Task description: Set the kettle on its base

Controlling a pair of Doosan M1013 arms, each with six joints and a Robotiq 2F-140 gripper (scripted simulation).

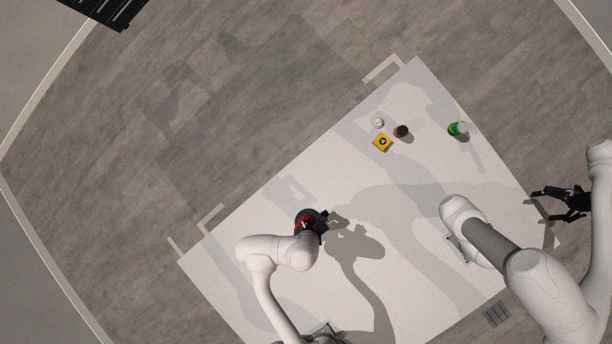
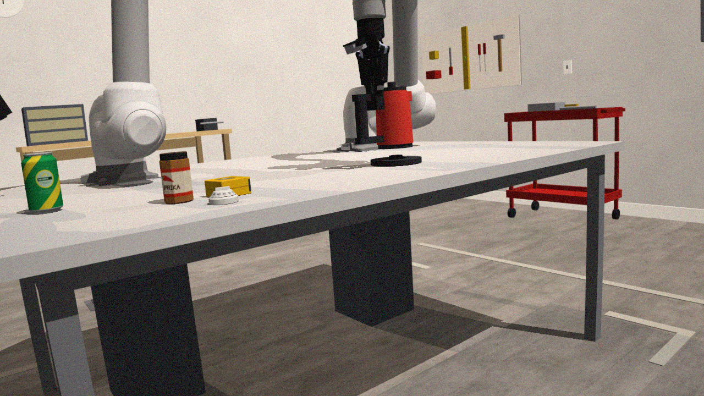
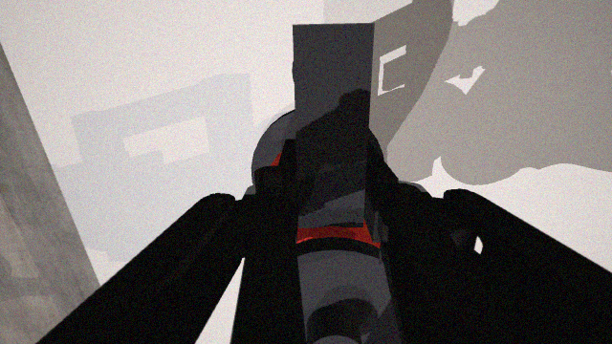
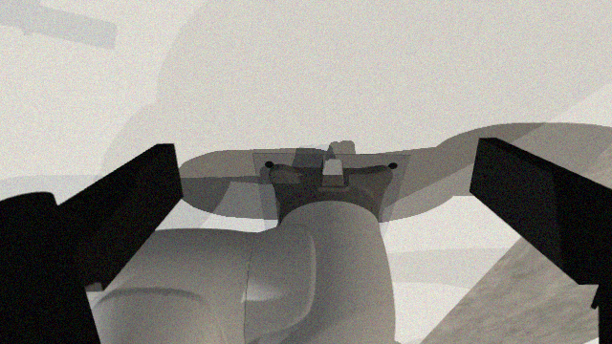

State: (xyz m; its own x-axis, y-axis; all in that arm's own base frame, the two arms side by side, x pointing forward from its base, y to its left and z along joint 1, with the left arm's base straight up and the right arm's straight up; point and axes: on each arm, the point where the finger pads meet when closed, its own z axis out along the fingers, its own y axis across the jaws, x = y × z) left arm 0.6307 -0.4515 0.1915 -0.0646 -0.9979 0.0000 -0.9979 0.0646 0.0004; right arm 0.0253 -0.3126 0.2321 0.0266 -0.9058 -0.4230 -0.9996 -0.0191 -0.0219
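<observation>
Right now my left hand is 3 cm to the right of the red kettle and 5 cm above it. From my left hand the other things lie so: round black base 1 cm ahead, 6 cm to the left, 18 cm below; yellow box 9 cm ahead, 51 cm to the right, 17 cm below; white dial timer 18 cm ahead, 56 cm to the right, 18 cm below.
</observation>
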